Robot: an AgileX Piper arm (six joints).
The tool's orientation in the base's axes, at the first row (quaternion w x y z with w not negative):
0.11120, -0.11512, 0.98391, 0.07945
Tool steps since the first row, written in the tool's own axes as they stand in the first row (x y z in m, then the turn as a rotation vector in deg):
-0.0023, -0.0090, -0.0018, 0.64, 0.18, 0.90
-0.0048, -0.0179, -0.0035, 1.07, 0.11, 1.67
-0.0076, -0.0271, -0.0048, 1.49, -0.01, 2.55
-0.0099, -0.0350, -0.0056, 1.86, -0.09, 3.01
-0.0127, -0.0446, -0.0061, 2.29, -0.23, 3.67
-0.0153, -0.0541, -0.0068, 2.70, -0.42, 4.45
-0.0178, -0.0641, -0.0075, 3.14, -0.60, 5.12
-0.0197, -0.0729, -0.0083, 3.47, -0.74, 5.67
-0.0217, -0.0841, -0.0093, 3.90, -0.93, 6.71
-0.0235, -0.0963, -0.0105, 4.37, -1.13, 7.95
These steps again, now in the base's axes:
0.0040, -0.0085, 0.0011, -0.47, 0.20, -0.99
0.0082, -0.0168, 0.0022, -0.71, 0.19, -1.85
0.0129, -0.0253, 0.0029, -0.90, 0.14, -2.81
0.0168, -0.0326, 0.0032, -1.14, 0.07, -3.35
0.0217, -0.0413, 0.0031, -1.38, -0.03, -4.11
0.0264, -0.0500, 0.0031, -1.57, -0.16, -4.98
0.0310, -0.0592, 0.0031, -1.81, -0.30, -5.75
0.0348, -0.0674, 0.0031, -1.97, -0.40, -6.38
0.0393, -0.0780, 0.0031, -2.13, -0.49, -7.51
0.0437, -0.0895, 0.0031, -2.28, -0.55, -8.84

